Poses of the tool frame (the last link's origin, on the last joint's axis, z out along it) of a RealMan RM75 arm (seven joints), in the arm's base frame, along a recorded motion.
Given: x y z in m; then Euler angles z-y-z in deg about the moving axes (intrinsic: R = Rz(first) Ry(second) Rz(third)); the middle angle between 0 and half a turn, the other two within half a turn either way.
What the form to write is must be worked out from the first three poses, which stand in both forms.
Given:
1: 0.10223, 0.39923, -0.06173, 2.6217, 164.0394, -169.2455
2: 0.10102, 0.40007, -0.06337, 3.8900, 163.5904, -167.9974
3: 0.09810, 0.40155, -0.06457, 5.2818, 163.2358, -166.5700
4: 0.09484, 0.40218, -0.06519, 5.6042, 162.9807, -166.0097
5: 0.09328, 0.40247, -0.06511, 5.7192, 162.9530, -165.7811
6: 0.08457, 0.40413, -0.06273, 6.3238, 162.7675, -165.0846
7: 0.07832, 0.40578, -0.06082, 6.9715, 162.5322, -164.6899
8: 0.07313, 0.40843, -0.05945, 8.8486, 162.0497, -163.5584
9: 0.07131, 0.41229, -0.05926, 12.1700, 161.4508, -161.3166
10: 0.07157, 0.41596, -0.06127, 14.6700, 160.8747, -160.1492
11: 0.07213, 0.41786, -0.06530, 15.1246, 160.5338, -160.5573
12: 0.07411, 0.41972, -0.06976, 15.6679, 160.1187, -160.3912
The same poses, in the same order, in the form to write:
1:
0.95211, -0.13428, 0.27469, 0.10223
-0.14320, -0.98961, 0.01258, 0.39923
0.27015, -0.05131, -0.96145, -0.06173
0, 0, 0, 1

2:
0.95024, -0.13267, 0.28185, 0.10102
-0.14382, -0.98942, 0.01917, 0.40007
0.27633, -0.05875, -0.95927, -0.06337
0, 0, 0, 1

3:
0.94874, -0.13190, 0.28721, 0.09810
-0.14554, -0.98900, 0.02655, 0.40155
0.28055, -0.06699, -0.95750, -0.06457
0, 0, 0, 1

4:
0.94702, -0.13531, 0.29129, 0.09484
-0.14999, -0.98827, 0.02858, 0.40218
0.28401, -0.07076, -0.95621, -0.06519
0, 0, 0, 1

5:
0.94664, -0.13707, 0.29170, 0.09328
-0.15205, -0.98794, 0.02921, 0.40247
0.28418, -0.07201, -0.95606, -0.06511
0, 0, 0, 1

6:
0.94567, -0.13791, 0.29445, 0.08457
-0.15417, -0.98751, 0.03263, 0.40413
0.28627, -0.07625, -0.95511, -0.06273
0, 0, 0, 1

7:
0.94528, -0.13294, 0.29795, 0.07832
-0.15042, -0.98795, 0.03643, 0.40578
0.28952, -0.07926, -0.95389, -0.06082
0, 0, 0, 1

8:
0.94510, -0.11852, 0.30452, 0.07313
-0.13932, -0.98911, 0.04741, 0.40843
0.29559, -0.08723, -0.95132, -0.05945
0, 0, 0, 1

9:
0.94544, -0.09717, 0.31097, 0.07131
-0.12381, -0.99004, 0.06706, 0.41229
0.30135, -0.10191, -0.94805, -0.05926
0, 0, 0, 1

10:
0.94569, -0.07217, 0.31695, 0.07157
-0.10345, -0.99117, 0.08297, 0.41596
0.30817, -0.11126, -0.94480, -0.06127
0, 0, 0, 1

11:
0.94513, -0.05693, 0.32171, 0.07213
-0.08936, -0.99220, 0.08695, 0.41786
0.31425, -0.11093, -0.94284, -0.06530
0, 0, 0, 1

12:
0.94358, -0.04947, 0.32744, 0.07411
-0.08389, -0.99223, 0.09184, 0.41972
0.32035, -0.11413, -0.94040, -0.06976
0, 0, 0, 1

